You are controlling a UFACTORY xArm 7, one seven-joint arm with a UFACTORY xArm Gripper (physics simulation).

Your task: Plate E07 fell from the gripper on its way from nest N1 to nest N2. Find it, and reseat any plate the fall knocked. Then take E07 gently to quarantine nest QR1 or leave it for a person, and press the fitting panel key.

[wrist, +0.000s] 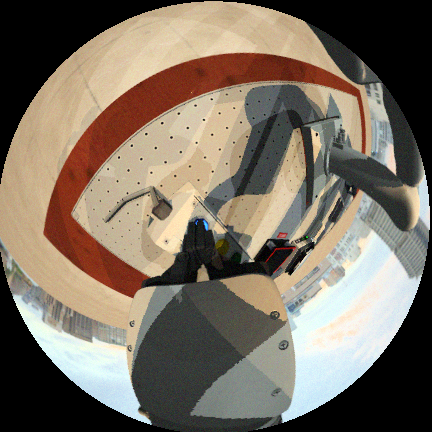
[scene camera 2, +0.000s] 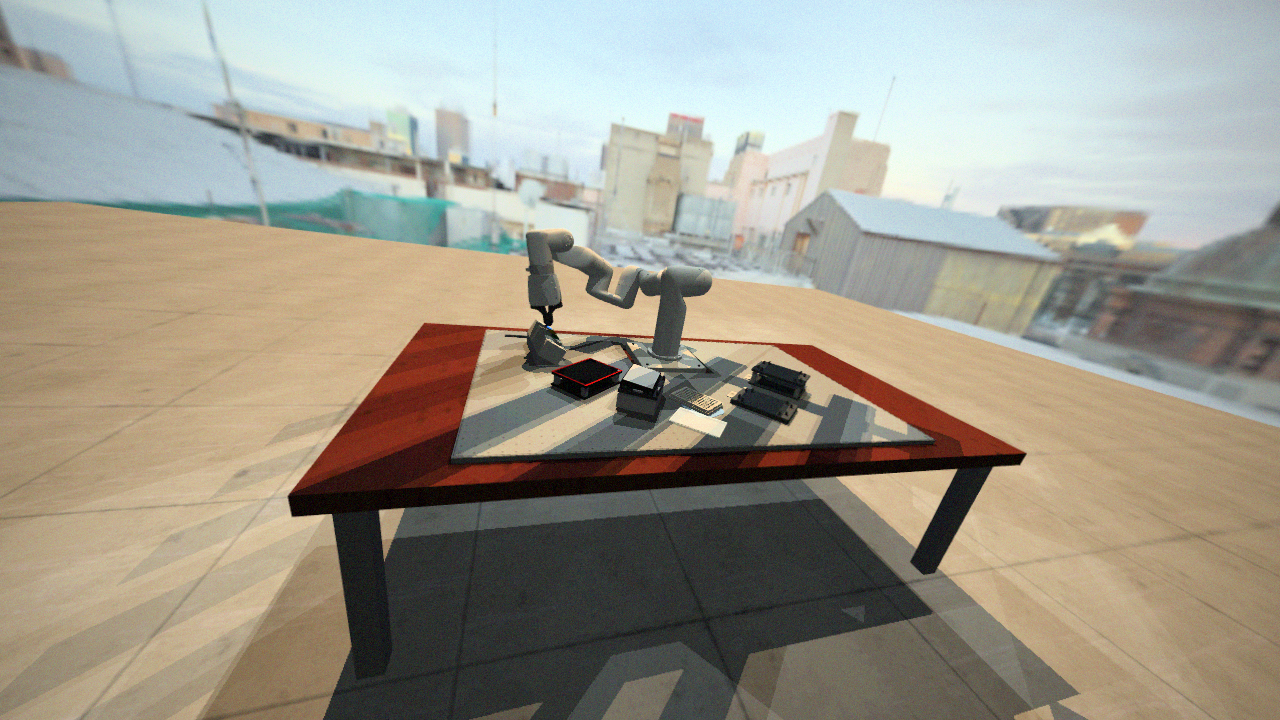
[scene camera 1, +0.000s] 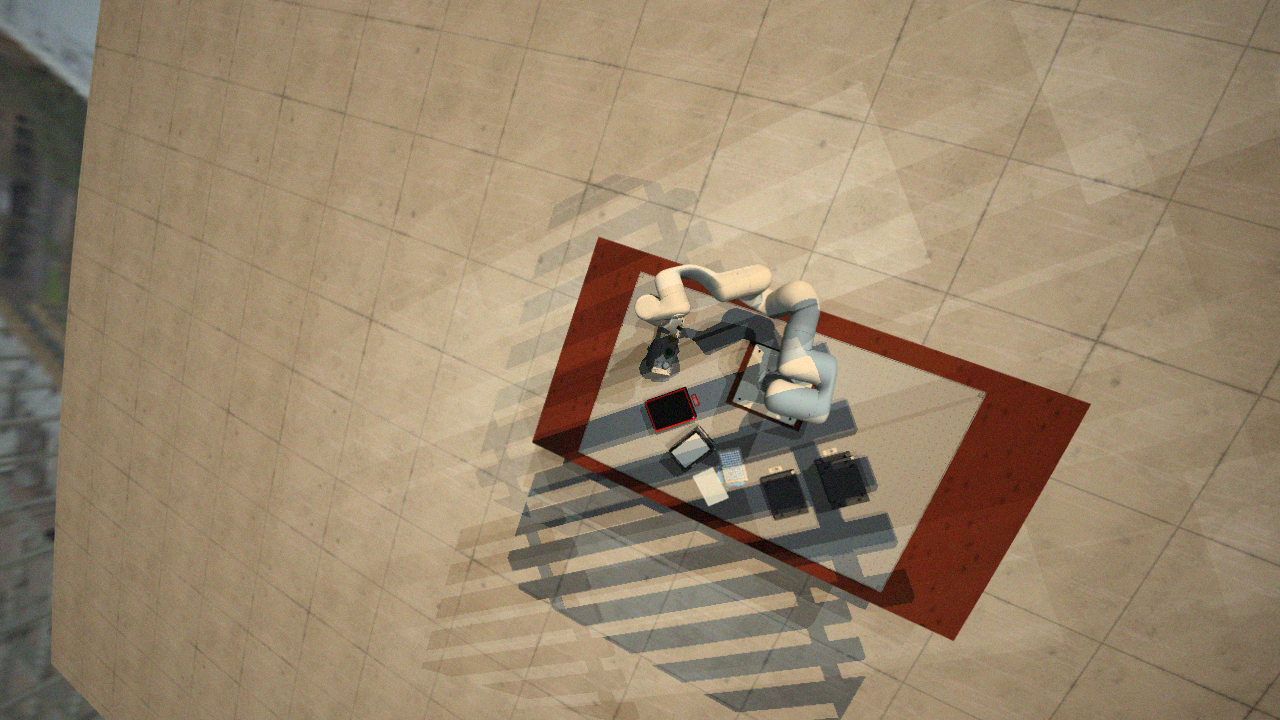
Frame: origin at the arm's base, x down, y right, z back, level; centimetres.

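Where they show: gripper, fingertip midpoint: [wrist: 198, 229] [scene camera 2: 548, 325]; arm's base at its link origin: [wrist: 331, 156] [scene camera 2: 664, 353].
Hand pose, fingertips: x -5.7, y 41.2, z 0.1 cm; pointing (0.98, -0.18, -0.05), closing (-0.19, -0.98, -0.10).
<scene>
Things, the pixels of their top centre, and the offset from my fingertips. "pt": a spot on its surface instead.
- tilted key panel at its top centre: [wrist: 220, 270] [scene camera 2: 546, 328] [scene camera 1: 663, 343] dx -1.3, dy -0.2, dz -8.2 cm
- yellow key at its top centre: [wrist: 222, 252] dx -0.4, dy -1.6, dz -5.2 cm
- shadowed green key at its top centre: [wrist: 236, 263] dx -0.4, dy -3.1, dz -10.0 cm
- black nest with a red outline, top centre: [scene camera 2: 588, 368] [wrist: 272, 267] [scene camera 1: 669, 410] dx +2.5, dy -14.5, dz -28.8 cm
- gridded plate at its top centre: [scene camera 2: 696, 397] [scene camera 1: 732, 466] [wrist: 317, 231] dx +5.7, dy -44.9, dz -34.4 cm
- dark box with a pale top, top centre: [scene camera 2: 642, 374] [scene camera 1: 690, 450] [wrist: 302, 262] dx -0.7, dy -28.6, dz -36.4 cm
- white sheet at its top centre: [scene camera 2: 698, 421] [scene camera 1: 710, 487] dx +6.3, dy -42.8, dz -46.3 cm
- bent bracket at a spot on its surface: [wrist: 132, 196] pt dx +6.4, dy +7.5, dz +5.3 cm
My gripper [scene camera 1: 677, 330] [scene camera 2: 548, 321] [wrist: 198, 229] is shut and empty, pointing down at the tilted key panel [scene camera 1: 660, 368] [scene camera 2: 545, 343] [wrist: 175, 223]. In the wrist view its tips cover much of the bright blue key [wrist: 202, 223]; contact is likely but partly hidden. The yellow key [wrist: 222, 246] and the shadowed green key [wrist: 236, 257] are beside it. A black nest with a red outline [scene camera 1: 670, 409] [scene camera 2: 586, 375] [wrist: 279, 260], probably QR1, shows no plate on it. A gridded plate [scene camera 1: 732, 465] [scene camera 2: 696, 400] lies on the board. No E07 label is legible.
A dark box with a pale top [scene camera 1: 691, 450] [scene camera 2: 641, 386] stands beside the red-outlined nest. A white sheet [scene camera 1: 710, 486] [scene camera 2: 698, 421] lies near the gridded plate. Two black nests [scene camera 1: 784, 493] [scene camera 1: 842, 478] [scene camera 2: 763, 403] [scene camera 2: 779, 377] stand farther right. A bent bracket [wrist: 132, 196] stands behind the panel.
</scene>
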